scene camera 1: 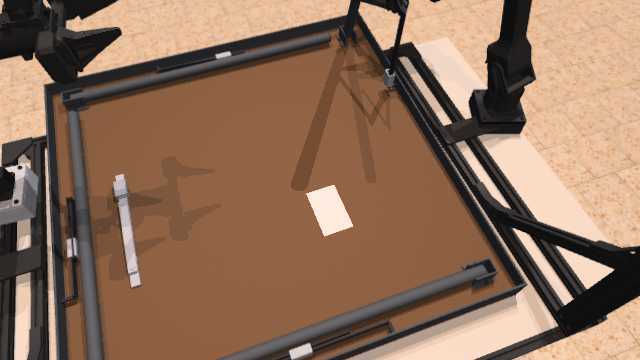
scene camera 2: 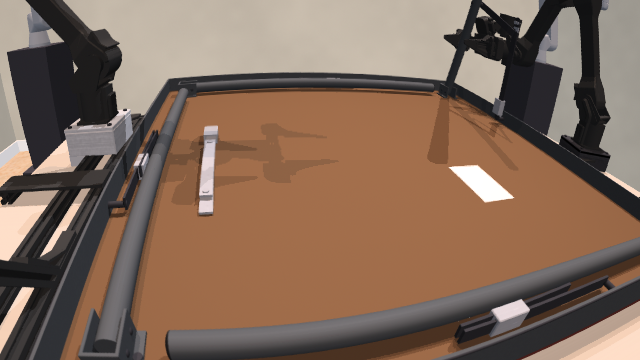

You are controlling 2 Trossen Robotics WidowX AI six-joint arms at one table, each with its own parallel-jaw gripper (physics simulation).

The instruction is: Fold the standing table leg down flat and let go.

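Pixels of known places: left gripper, between the fingertips: [scene camera 1: 119, 12]; right gripper, between the fingertips: [scene camera 2: 453, 39]; left arm's base, origin of its link: [scene camera 2: 98, 119]; right arm's base, origin of its link: [scene camera 1: 499, 104] [scene camera 2: 585, 144].
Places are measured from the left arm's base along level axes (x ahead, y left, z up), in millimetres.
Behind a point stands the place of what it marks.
The standing leg [scene camera 1: 352, 16] @(x 789, y 225, z 71 mm) [scene camera 2: 461, 54] @(x 792, y 214, z 105 mm) rises at the far right corner of the brown table underside [scene camera 1: 240, 150] @(x 468, y -11, z -29 mm) [scene camera 2: 310, 215] @(x 352, y -259, z -37 mm), tilted slightly from upright. Its hinge bracket sits at the foot. A thin dark brace [scene camera 1: 398, 45] @(x 831, y 54, z 114 mm) [scene camera 2: 509, 67] @(x 830, y 56, z 111 mm) runs from the leg down to a grey block [scene camera 1: 389, 78] @(x 824, y 55, z 24 mm) [scene camera 2: 498, 107] @(x 822, y 61, z 13 mm) at the right rim. My right gripper [scene camera 2: 461, 41] @(x 778, y 238, z 141 mm) is open beside the upper leg, with a finger reaching past it; contact is unclear. In scene camera 1 the top edge cuts it off. My left gripper [scene camera 1: 118, 17] @(x 350, y 0, z 326 mm) is open and empty above the far left corner.
Three other legs lie flat: along the far rim [scene camera 1: 210, 65] @(x 445, y 229, z 4 mm) [scene camera 2: 310, 85] @(x 418, y 224, z -9 mm), the left rim [scene camera 1: 82, 200] @(x 158, y -69, z -3 mm) [scene camera 2: 145, 215] @(x 178, y -289, z -15 mm) and the near rim [scene camera 1: 375, 312] @(x 627, y -419, z -17 mm) [scene camera 2: 350, 325] @(x 353, y -435, z -13 mm). A pale grey bar [scene camera 1: 128, 235] @(x 233, y -157, z -22 mm) [scene camera 2: 207, 167] @(x 232, y -166, z -23 mm) lies at the left, and a white rectangle [scene camera 1: 329, 210] @(x 611, y -200, z -35 mm) [scene camera 2: 481, 183] @(x 610, y -203, z -35 mm) right of centre.
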